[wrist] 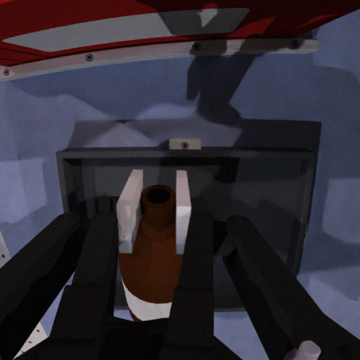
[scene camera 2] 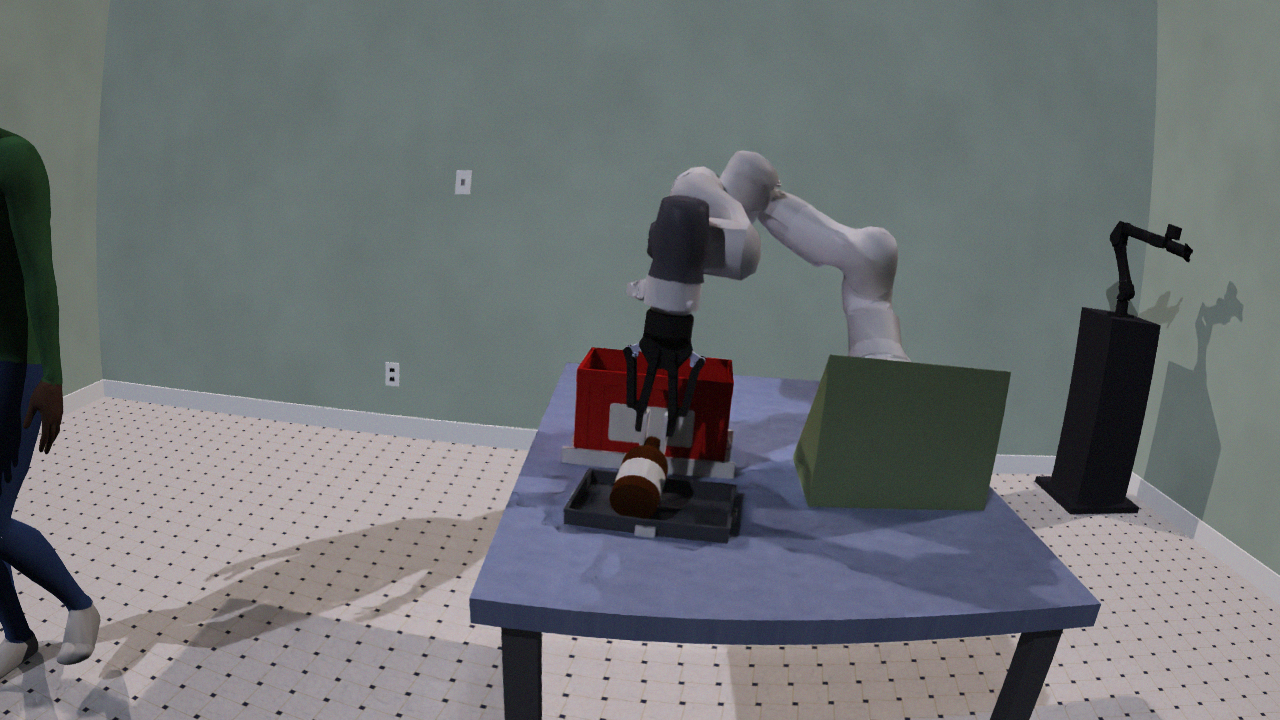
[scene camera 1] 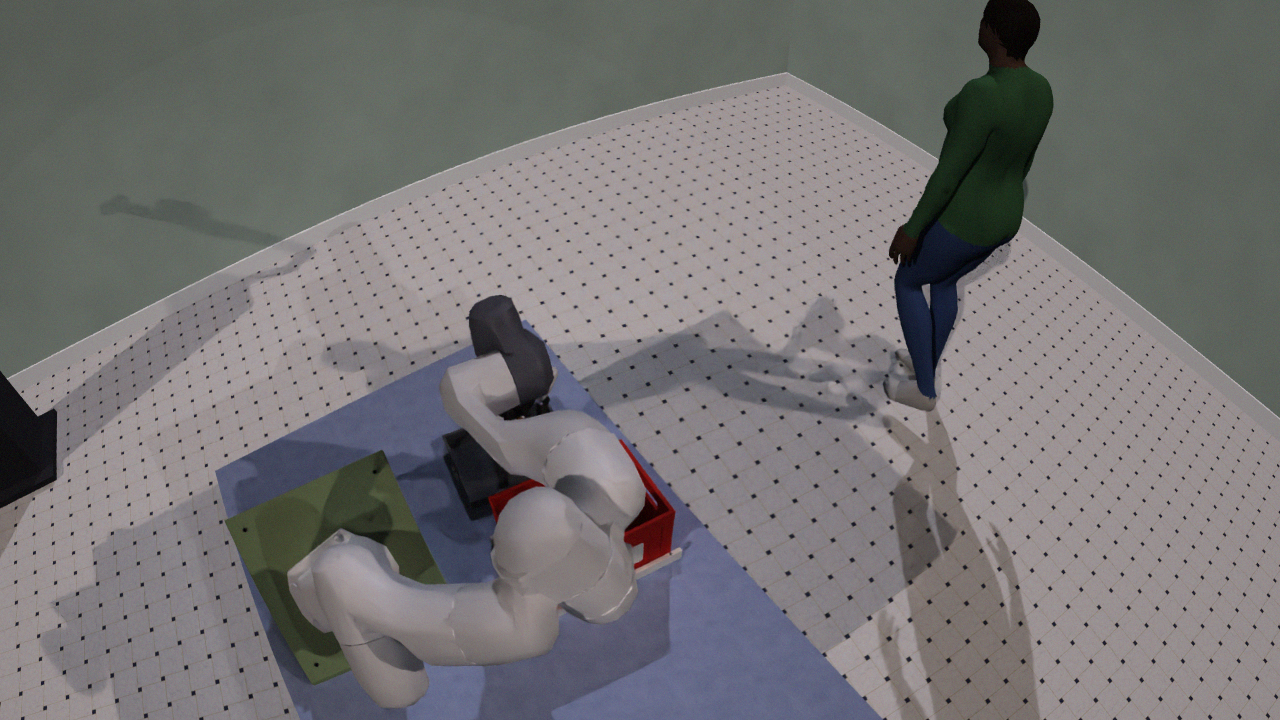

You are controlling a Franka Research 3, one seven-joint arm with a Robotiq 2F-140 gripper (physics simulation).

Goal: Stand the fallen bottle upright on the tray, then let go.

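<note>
The brown bottle (scene camera 2: 641,470) (wrist: 152,265) with a white label leans at a slant over the dark tray (scene camera 2: 597,518) (wrist: 280,152), its neck raised toward the gripper and its base low, toward scene camera 2. My gripper (scene camera 2: 657,425) (wrist: 159,188) is above the tray, its two pale finger pads shut on the bottle's neck, one on each side. The open mouth shows between the pads in the wrist view. Whether the base touches the tray floor is hard to tell. In scene camera 1 the arm hides the bottle; part of the tray (scene camera 1: 481,470) shows.
A red crate (scene camera 1: 656,535) (scene camera 2: 592,411) (wrist: 280,22) stands right behind the tray, with a pale strip (scene camera 2: 586,455) (wrist: 145,53) along its foot. A green slanted block (scene camera 2: 904,434) stands on the blue table (scene camera 2: 805,573) to the right in scene camera 2. A person (scene camera 1: 993,170) stands away from the table.
</note>
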